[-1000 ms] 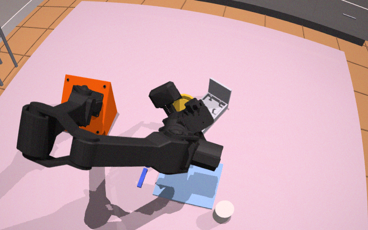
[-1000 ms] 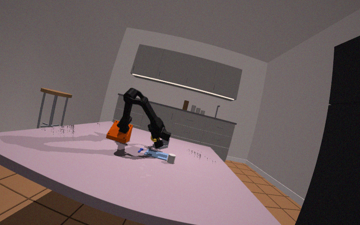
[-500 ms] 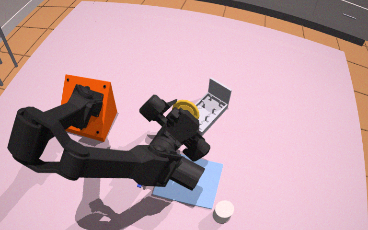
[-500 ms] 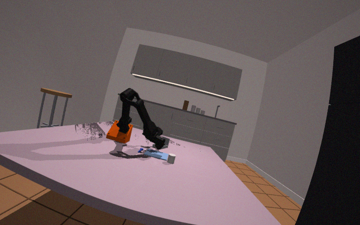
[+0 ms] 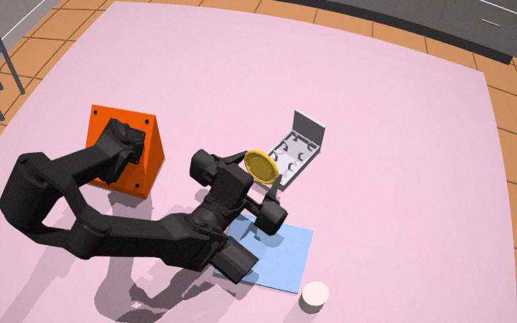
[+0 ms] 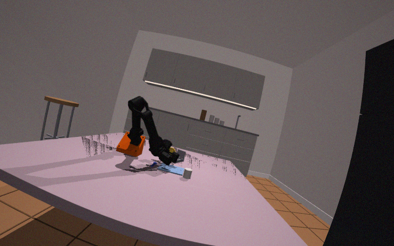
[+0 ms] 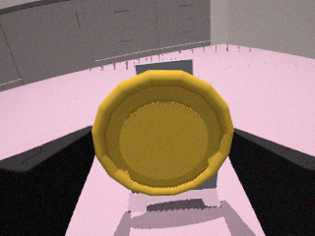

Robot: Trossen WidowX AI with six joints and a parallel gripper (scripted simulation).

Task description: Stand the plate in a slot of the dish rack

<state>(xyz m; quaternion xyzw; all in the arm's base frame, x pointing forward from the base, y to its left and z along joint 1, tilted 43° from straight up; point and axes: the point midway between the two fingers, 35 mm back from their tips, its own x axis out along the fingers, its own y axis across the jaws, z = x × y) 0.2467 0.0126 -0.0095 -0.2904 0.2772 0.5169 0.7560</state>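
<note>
Now: gripper tip 3 cm short of the grey dish rack, 7 cm to the right of it and 5 cm above it. From my gripper tip the other things lie so: yellow plate: 1 cm to the right; blue spoon: 7 cm behind, 15 cm to the right, 7 cm below; light blue mat: 5 cm ahead, 14 cm to the right, 7 cm below.
</note>
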